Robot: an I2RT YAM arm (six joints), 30 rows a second.
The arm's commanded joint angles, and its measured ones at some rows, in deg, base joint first. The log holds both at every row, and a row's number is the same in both.
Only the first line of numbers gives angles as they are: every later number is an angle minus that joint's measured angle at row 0.
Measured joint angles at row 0:
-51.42 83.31 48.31 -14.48 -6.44 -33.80
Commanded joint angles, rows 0 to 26:
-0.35 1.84 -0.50 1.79 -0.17 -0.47
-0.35 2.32 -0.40 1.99 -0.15 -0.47
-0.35 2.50 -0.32 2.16 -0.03 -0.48
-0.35 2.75 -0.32 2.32 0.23 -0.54
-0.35 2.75 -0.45 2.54 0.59 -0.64
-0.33 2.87 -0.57 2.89 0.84 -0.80
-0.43 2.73 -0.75 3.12 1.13 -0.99
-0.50 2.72 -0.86 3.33 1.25 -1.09
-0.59 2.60 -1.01 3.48 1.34 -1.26
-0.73 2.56 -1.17 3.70 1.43 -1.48
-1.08 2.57 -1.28 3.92 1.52 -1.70
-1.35 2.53 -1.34 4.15 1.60 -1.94
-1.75 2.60 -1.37 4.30 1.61 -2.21
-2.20 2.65 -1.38 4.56 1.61 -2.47
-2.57 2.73 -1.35 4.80 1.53 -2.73
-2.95 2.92 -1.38 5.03 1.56 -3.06
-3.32 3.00 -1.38 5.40 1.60 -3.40
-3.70 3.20 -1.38 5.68 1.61 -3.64
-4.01 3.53 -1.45 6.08 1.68 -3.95
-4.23 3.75 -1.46 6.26 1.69 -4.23
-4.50 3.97 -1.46 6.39 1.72 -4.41
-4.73 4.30 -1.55 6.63 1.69 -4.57
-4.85 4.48 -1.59 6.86 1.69 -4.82
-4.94 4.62 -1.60 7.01 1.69 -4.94
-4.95 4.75 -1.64 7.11 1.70 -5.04
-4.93 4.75 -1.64 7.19 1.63 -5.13
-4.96 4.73 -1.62 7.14 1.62 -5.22
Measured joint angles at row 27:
-4.48 4.15 -1.02 6.25 1.62 -4.40
